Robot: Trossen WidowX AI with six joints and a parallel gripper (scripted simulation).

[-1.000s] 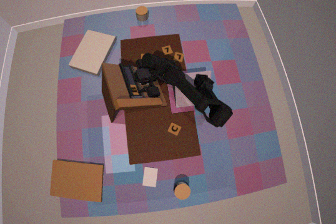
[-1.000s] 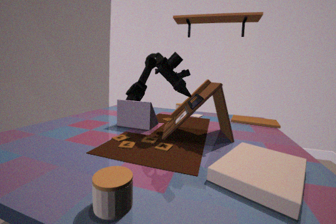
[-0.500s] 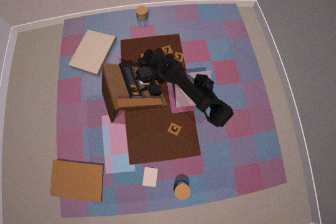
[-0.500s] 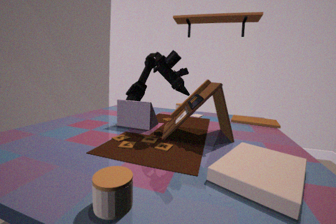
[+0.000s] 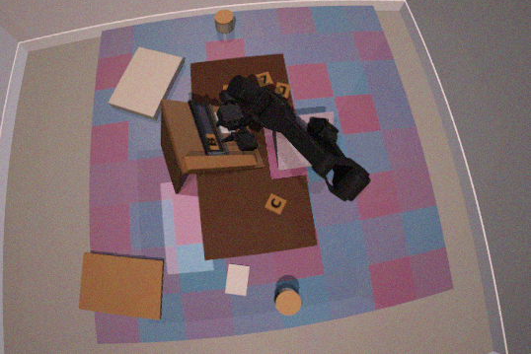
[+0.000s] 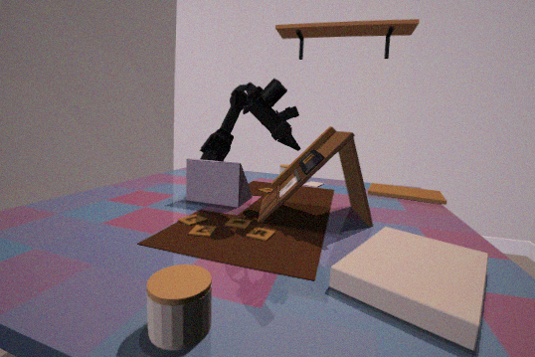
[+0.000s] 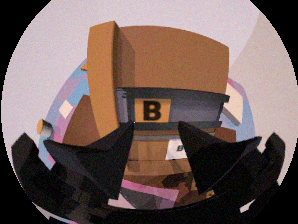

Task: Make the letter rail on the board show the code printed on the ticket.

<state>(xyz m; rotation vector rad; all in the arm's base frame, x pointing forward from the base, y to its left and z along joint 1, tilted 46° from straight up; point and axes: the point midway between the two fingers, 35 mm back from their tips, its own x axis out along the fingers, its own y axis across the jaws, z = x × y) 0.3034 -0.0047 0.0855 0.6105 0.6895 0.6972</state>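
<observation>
Right now my gripper tip is 3 cm short of the orange letter tile, 3 cm above it and 1 cm to the right of it. Also, from my gripper tip: white ticket 10 cm below, 8 cm to the right; brown mat 20 cm below, 11 cm behind, 3 cm to the right; cream slab 33 cm ahead, 29 cm to the right, 18 cm below.
</observation>
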